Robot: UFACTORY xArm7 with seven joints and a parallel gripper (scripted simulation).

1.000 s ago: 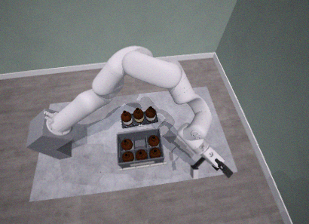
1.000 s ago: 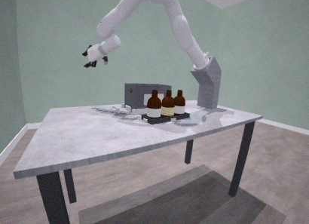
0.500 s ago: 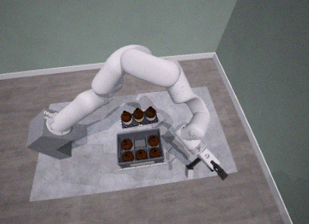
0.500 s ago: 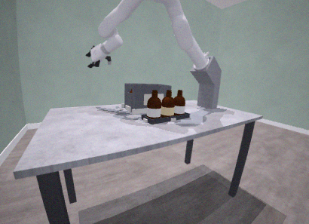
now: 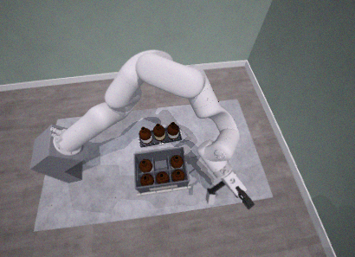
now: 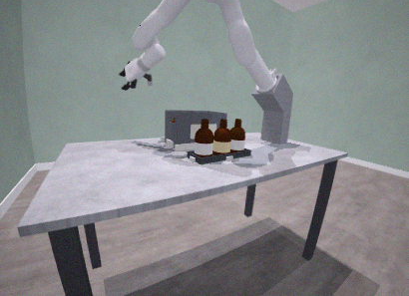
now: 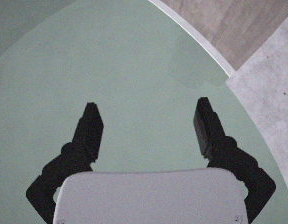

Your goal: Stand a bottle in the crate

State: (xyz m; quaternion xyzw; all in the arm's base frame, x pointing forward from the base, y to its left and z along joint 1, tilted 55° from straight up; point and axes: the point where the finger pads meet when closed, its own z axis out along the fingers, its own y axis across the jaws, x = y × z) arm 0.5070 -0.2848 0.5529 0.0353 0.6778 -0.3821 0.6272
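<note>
Now: hand 460 mm past the glass bottle, 340 mm to the right of it and 240 mm above it. Round my hand: grey crate (380 mm behind, 100 mm to the left, 240 mm below); then dark tray (460 mm behind, 340 mm to the left, 310 mm below).
</note>
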